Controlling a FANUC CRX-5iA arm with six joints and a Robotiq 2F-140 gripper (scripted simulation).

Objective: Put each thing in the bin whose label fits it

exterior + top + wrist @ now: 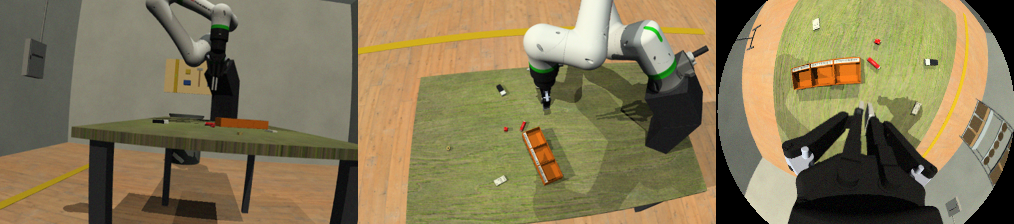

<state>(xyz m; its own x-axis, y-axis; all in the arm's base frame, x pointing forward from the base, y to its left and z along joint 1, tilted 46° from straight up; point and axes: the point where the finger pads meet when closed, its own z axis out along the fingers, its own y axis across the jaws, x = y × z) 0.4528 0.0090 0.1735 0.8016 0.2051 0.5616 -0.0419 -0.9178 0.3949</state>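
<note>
Now: hand 30 mm short of the orange bin, 150 mm to the right of it and 190 mm above it. The rest, counted from my hand: black-and-white block 180 mm ahead, 220 mm to the right, 200 mm below; red cylinder 90 mm ahead, 10 mm to the right, 200 mm below; small red cube 170 mm ahead, 10 mm to the right, 200 mm below.
</note>
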